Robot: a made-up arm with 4 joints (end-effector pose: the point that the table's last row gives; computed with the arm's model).
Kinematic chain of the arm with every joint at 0, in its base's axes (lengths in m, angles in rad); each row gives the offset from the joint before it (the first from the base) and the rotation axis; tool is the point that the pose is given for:
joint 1: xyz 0 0 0.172 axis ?
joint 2: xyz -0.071 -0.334 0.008 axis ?
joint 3: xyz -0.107 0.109 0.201 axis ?
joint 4: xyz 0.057 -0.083 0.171 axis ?
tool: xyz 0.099 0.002 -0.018
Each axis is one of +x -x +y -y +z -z.
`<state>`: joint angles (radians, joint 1 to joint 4).
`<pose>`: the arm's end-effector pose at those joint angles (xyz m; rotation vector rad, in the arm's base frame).
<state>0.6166 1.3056 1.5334 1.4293</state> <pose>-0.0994 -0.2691 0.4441 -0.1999 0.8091 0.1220</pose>
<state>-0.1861 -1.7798 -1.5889 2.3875</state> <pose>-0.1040 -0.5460 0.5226 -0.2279 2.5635 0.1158</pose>
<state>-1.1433 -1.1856 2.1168 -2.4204</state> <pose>0.3265 -0.3114 0.5623 -2.9423 -0.1445 0.6304</pose>
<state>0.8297 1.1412 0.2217 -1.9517</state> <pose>-0.3926 -0.2698 0.4519 -0.6743 -2.5182 -1.0731</pose>
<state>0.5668 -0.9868 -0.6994 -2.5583</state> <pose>-0.4211 -0.4453 0.4369 0.3756 -3.0931 0.2434</pose>
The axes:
joint 1: -y
joint 2: -z
joint 3: +z
joint 4: +y

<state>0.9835 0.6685 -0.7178 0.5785</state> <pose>-0.3381 -0.3248 0.2250 0.9817 -0.3376 -0.9904</pose>
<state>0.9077 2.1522 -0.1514 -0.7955</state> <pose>-0.3911 -0.3537 0.3830 0.1382 -0.8257 -2.4604</pose>
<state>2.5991 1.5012 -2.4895 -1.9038</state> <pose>-0.3020 -0.1349 -0.2058 0.8412 0.8675 -2.3215</pose>
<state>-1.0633 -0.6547 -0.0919 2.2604</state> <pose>0.1802 -0.3918 0.4963 0.4660 -2.8491 -0.6832</pose>
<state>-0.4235 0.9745 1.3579 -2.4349</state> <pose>0.1730 -0.2618 0.5964 0.4511 -1.9829 0.0643</pose>
